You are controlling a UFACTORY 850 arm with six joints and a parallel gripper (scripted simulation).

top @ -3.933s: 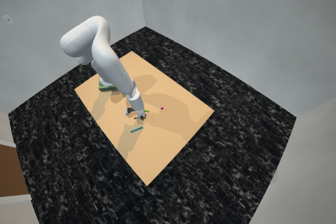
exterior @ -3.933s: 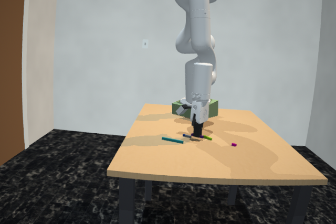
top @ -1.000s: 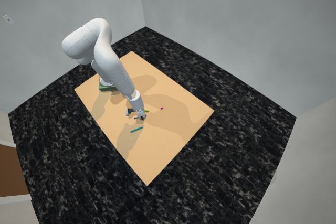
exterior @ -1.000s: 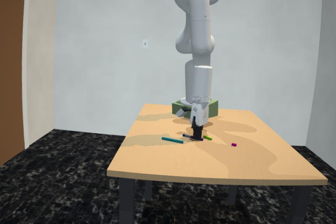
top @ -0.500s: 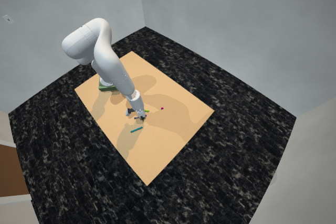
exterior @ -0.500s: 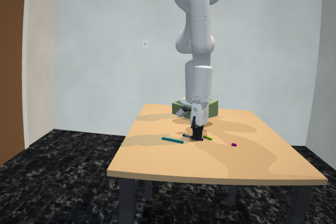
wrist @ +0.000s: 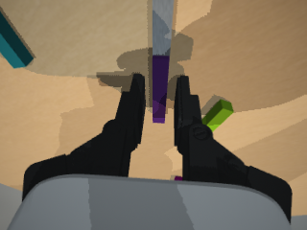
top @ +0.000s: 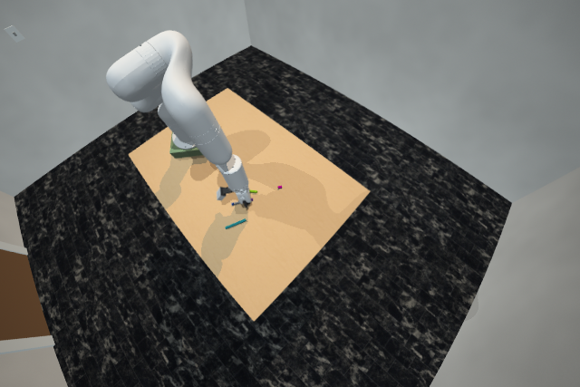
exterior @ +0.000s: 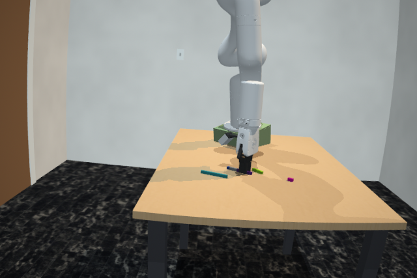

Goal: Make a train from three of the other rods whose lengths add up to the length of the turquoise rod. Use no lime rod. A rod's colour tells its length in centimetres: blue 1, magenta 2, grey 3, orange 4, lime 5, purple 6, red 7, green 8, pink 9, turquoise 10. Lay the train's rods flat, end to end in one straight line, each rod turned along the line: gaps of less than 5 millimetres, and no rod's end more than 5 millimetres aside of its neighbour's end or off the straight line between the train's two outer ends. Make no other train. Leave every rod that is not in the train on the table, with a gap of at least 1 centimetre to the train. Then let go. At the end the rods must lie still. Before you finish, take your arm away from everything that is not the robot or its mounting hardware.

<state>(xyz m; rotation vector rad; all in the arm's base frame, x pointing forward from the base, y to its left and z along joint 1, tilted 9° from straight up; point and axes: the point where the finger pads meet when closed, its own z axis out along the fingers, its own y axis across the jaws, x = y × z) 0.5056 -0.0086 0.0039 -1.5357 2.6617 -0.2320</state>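
Now: the purple rod 2 cm below my hand. Also, from my hand: grey rod 2 cm behind, 4 cm to the right, 2 cm below; then lime rod 2 cm behind, 5 cm to the left, 2 cm below; then blue rod 4 cm behind, 6 cm to the right, 2 cm below.
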